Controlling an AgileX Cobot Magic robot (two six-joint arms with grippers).
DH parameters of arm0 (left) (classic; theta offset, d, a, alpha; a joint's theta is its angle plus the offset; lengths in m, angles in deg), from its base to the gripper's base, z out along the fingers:
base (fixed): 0 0 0 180
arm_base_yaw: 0 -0.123 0 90
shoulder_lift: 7.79 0 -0.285 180
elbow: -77.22 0 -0.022 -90
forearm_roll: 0 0.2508 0 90
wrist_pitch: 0 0 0.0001 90
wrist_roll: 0 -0.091 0 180
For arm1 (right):
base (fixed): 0 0 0 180
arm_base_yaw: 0 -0.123 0 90
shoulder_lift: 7.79 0 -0.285 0
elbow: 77.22 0 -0.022 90
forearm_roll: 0 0.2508 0 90
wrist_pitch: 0 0 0.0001 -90
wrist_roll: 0 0.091 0 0
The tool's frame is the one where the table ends.
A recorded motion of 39 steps. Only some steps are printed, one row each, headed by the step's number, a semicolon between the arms.
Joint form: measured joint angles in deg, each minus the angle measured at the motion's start. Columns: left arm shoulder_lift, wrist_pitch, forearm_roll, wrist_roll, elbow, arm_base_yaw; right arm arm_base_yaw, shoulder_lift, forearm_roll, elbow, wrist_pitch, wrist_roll.
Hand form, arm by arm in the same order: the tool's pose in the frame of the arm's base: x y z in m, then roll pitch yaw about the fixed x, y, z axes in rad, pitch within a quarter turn. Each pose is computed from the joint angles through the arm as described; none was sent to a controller.
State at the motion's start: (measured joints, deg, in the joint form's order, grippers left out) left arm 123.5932 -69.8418 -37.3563 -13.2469 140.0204 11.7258; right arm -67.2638 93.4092 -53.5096 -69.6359 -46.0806 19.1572
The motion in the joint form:
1: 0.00 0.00 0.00 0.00 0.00 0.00; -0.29 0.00 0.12 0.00 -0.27 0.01
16: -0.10 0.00 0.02 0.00 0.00 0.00; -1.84 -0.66 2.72 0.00 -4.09 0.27
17: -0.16 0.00 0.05 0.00 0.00 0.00; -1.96 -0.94 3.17 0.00 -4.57 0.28
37: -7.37 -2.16 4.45 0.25 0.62 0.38; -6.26 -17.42 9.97 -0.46 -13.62 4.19
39: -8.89 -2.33 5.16 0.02 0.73 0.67; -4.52 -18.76 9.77 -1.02 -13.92 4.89
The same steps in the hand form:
1: 0.4475 -0.1458 0.3971 -2.5138 0.7914 2.9674; 0.1812 0.3002 0.2852 -2.3288 0.4089 -1.5975
16: 0.4470 -0.1457 0.3979 -2.5141 0.7931 2.9672; 0.1715 0.2973 0.2860 -2.3675 0.3926 -1.6528
17: 0.4467 -0.1456 0.3983 -2.5148 0.7942 2.9670; 0.1703 0.2961 0.2871 -2.3733 0.3938 -1.6616
37: 0.4078 -0.1356 0.4520 -2.6301 0.8973 2.8898; 0.1271 0.2389 0.3667 -2.4806 0.6388 -1.8187
39: 0.3986 -0.1349 0.4630 -2.6555 0.9246 2.8674; 0.1328 0.2292 0.3757 -2.4824 0.6755 -1.8615

